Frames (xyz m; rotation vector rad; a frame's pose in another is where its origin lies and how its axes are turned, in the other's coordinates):
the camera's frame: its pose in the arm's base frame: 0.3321 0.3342 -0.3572 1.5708 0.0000 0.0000
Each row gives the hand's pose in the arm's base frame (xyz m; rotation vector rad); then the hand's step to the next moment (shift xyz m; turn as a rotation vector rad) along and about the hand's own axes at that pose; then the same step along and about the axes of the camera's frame.
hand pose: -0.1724 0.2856 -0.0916 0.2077 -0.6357 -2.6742
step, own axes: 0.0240 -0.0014 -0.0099 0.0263 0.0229 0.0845
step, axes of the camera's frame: -0.0202 -0.0107 0.0124 -0.0357 0.0840 -0.0047
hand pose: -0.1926 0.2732 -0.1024 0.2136 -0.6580 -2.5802
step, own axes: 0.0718 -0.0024 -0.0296 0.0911 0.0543 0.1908
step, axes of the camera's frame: -0.0565 -0.0295 0.0445 -0.1075 0.1899 0.0065
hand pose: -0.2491 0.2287 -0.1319 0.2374 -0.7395 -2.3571
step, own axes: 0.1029 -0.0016 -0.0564 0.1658 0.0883 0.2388
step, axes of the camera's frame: -0.0610 -0.0454 0.0894 -0.1638 0.2502 0.0537
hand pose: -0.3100 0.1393 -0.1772 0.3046 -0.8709 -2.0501
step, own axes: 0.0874 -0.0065 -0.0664 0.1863 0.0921 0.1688
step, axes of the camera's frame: -0.0228 -0.0438 0.0982 -0.1385 0.2040 0.1043
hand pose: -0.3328 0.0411 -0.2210 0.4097 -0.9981 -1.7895
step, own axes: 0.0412 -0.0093 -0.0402 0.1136 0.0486 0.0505
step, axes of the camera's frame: 0.0031 -0.0247 0.0527 -0.0541 0.0870 0.0856
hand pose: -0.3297 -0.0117 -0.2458 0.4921 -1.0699 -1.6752
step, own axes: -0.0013 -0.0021 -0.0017 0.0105 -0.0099 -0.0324
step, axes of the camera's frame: 0.0006 -0.0029 -0.0006 0.0150 -0.0232 0.0222
